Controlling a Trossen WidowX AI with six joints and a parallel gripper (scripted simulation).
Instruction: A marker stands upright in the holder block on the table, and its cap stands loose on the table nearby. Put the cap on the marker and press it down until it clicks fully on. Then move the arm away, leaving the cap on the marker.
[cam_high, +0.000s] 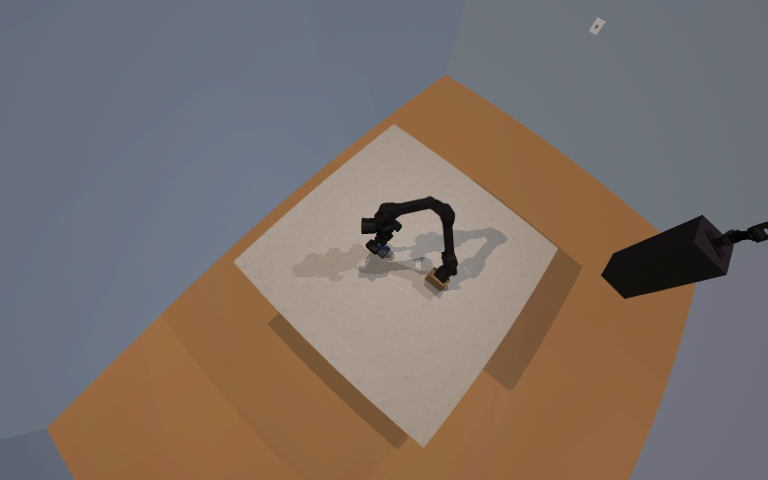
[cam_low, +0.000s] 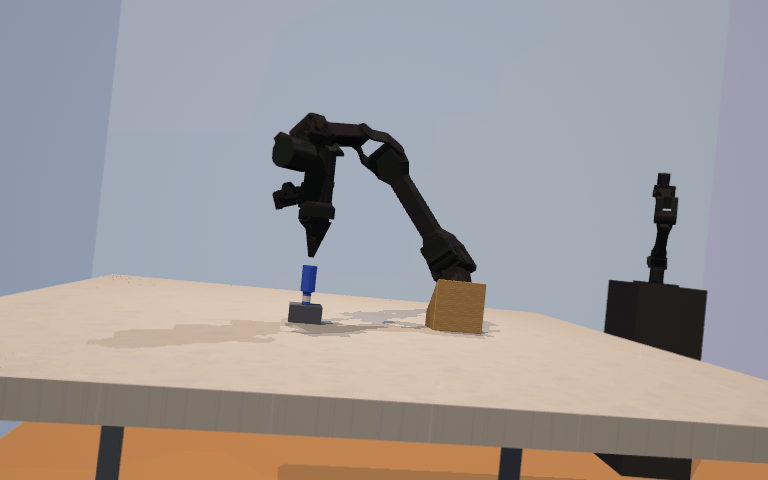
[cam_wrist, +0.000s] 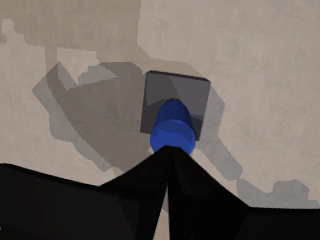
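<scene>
The blue cap is 4 cm below my gripper tip. From my gripper tip the other things lie so: dark grey holder block: 11 cm below.
</scene>
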